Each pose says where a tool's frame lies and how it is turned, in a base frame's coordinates. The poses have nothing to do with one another.
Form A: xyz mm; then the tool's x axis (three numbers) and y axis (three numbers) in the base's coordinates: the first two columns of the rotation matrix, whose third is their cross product.
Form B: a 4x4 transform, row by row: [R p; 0 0 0 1], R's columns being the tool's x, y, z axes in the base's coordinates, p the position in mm. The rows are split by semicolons. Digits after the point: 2 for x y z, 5 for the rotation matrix.
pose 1, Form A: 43.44 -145.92 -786.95 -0.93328 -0.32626 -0.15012 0.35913 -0.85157 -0.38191
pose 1, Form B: -0.93328 0.35913 -0.00324 43.44; -0.32626 -0.85157 -0.41034 -145.92; -0.15012 -0.38191 0.91192 -786.95; 0 0 0 1
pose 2, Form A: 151.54 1.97 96.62 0.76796 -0.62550 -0.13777 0.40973 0.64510 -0.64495
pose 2, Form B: 0.76796 0.40973 0.49229 151.54; -0.62550 0.64510 0.43885 1.97; -0.13777 -0.64495 0.75170 96.62; 0 0 0 1
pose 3, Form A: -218.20 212.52 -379.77 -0.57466 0.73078 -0.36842 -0.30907 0.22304 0.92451
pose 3, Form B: -0.57466 -0.30907 0.75779 -218.20; 0.73078 0.22304 0.64515 212.52; -0.36842 0.92451 0.09769 -379.77; 0 0 0 1
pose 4, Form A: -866.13 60.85 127.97 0.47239 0.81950 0.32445 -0.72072 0.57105 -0.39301
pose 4, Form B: 0.47239 -0.72072 -0.50735 -866.13; 0.81950 0.57105 -0.04818 60.85; 0.32445 -0.39301 0.86039 127.97; 0 0 0 1
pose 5, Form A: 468.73 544.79 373.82 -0.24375 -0.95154 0.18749 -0.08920 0.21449 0.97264
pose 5, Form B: -0.24375 -0.08920 -0.96572 468.73; -0.95154 0.21449 0.22036 544.79; 0.18749 0.97264 -0.13716 373.82; 0 0 0 1
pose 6, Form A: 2.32 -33.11 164.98 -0.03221 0.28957 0.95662 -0.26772 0.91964 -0.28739
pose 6, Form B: -0.03221 -0.26772 -0.96297 2.32; 0.28957 0.91964 -0.26536 -33.11; 0.95662 -0.28739 0.04790 164.98; 0 0 0 1
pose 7, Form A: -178.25 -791.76 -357.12 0.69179 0.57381 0.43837 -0.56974 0.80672 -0.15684
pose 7, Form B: 0.69179 -0.56974 -0.44364 -178.25; 0.57381 0.80672 -0.14126 -791.76; 0.43837 -0.15684 0.88500 -357.12; 0 0 0 1
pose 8, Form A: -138.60 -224.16 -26.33 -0.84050 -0.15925 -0.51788 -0.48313 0.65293 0.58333
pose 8, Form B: -0.84050 -0.48313 0.24524 -138.60; -0.15925 0.65293 0.74049 -224.16; -0.51788 0.58333 -0.62573 -26.33; 0 0 0 1
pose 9, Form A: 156.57 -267.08 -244.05 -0.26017 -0.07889 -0.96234 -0.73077 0.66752 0.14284
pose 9, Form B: -0.26017 -0.73077 0.63111 156.57; -0.07889 0.66752 0.74041 -267.08; -0.96234 0.14284 -0.23132 -244.05; 0 0 0 1
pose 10, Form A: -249.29 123.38 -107.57 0.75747 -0.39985 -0.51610 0.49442 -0.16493 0.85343
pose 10, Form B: 0.75747 0.49442 -0.42636 -249.29; -0.39985 -0.16493 -0.90162 123.38; -0.51610 0.85343 0.07276 -107.57; 0 0 0 1
